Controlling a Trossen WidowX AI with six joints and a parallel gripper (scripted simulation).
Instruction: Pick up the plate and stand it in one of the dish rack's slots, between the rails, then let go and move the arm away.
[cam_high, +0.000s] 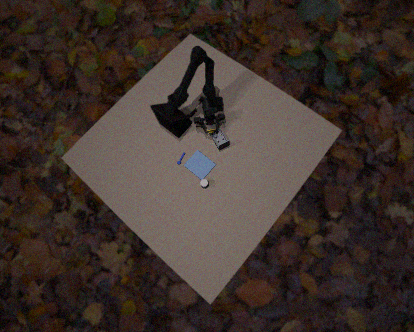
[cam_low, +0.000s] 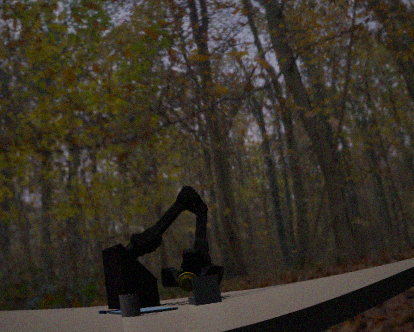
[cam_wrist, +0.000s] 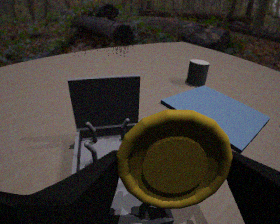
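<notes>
Now: gripper tip 5 cm short of the dish rack, 4 cm above it and 2 cm to the right of it. Also, from my gripper tip: yellow plate (1 cm behind); then blue spoon (24 cm to the right, 6 cm below, 3 cm behind); then light blue mat (18 cm to the right, 8 cm ahead, 6 cm below).
</notes>
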